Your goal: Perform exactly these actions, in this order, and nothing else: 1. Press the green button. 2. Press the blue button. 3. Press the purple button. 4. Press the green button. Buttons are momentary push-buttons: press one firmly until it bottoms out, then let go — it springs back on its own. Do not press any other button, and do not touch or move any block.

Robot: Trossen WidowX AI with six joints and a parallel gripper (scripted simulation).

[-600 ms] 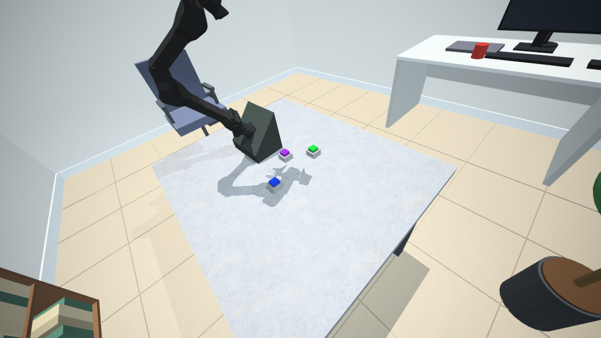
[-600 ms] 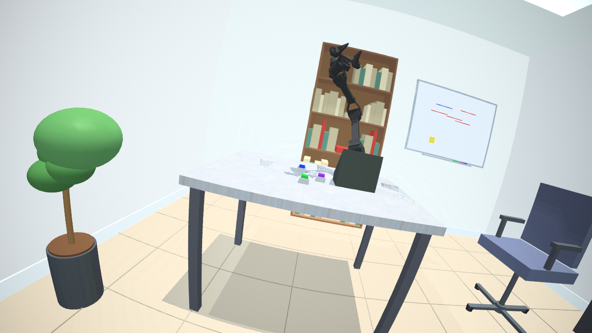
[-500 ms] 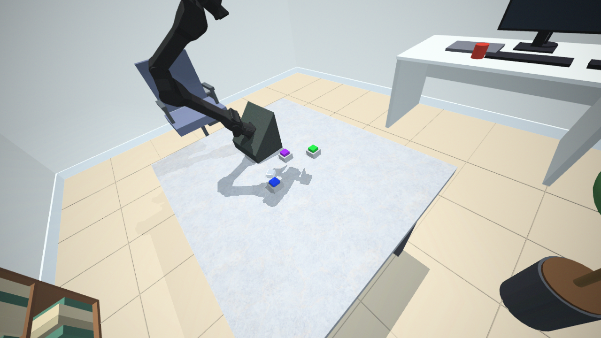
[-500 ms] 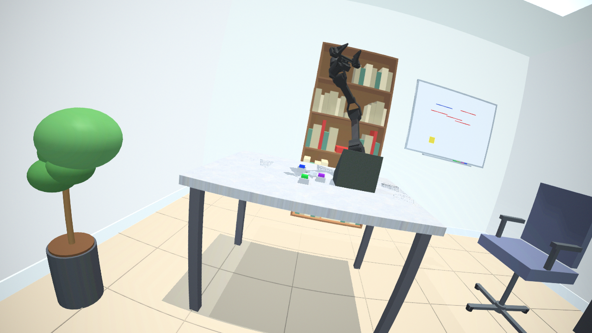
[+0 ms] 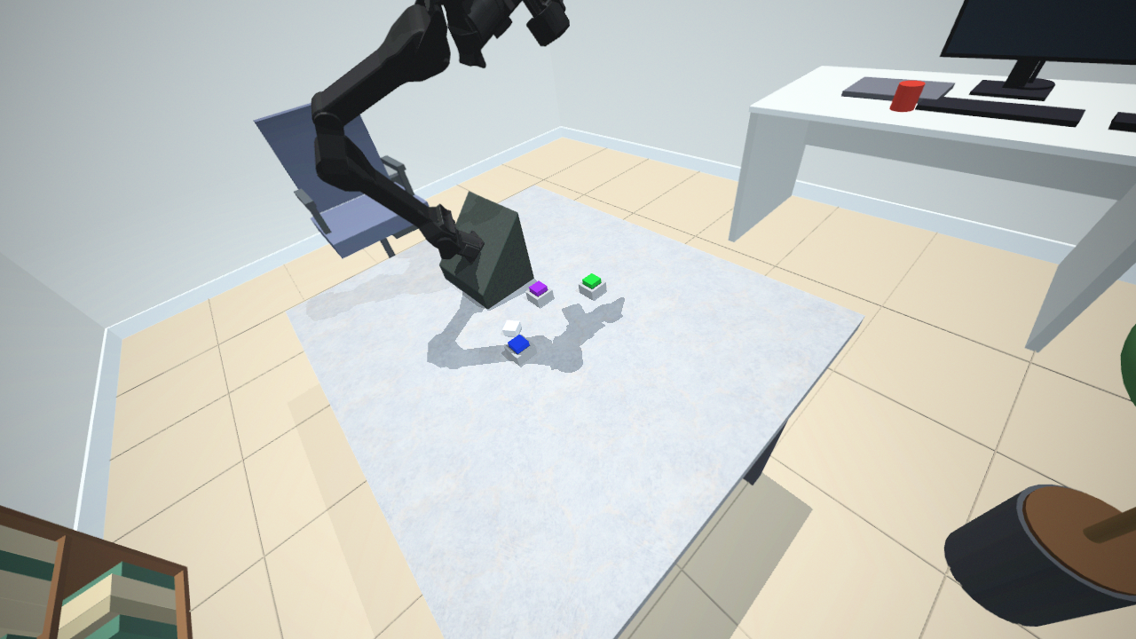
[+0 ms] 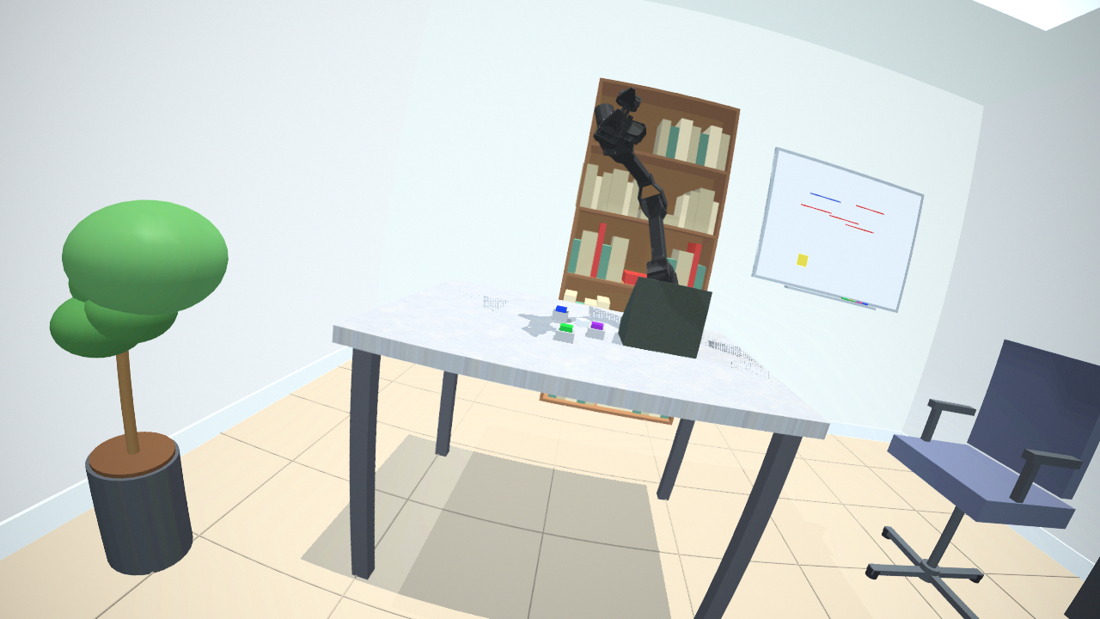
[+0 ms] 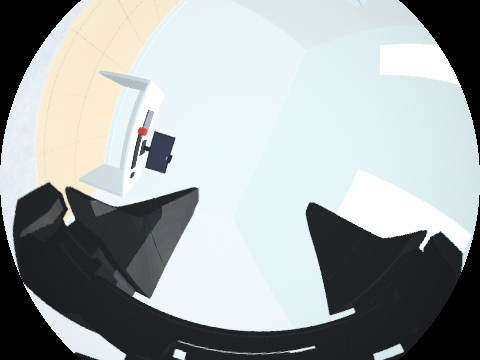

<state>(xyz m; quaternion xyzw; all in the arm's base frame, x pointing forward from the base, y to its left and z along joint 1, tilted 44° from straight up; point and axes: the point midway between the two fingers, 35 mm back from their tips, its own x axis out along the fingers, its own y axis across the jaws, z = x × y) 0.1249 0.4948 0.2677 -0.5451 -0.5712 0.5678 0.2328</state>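
Right now the green button is 600 mm below my gripper tip, 40 mm ahead of it and 20 mm to the right of it. Round my gripper tip: purple button 600 mm below, 130 mm to the right, 20 mm behind; blue button 600 mm below, 260 mm to the right, 100 mm ahead.
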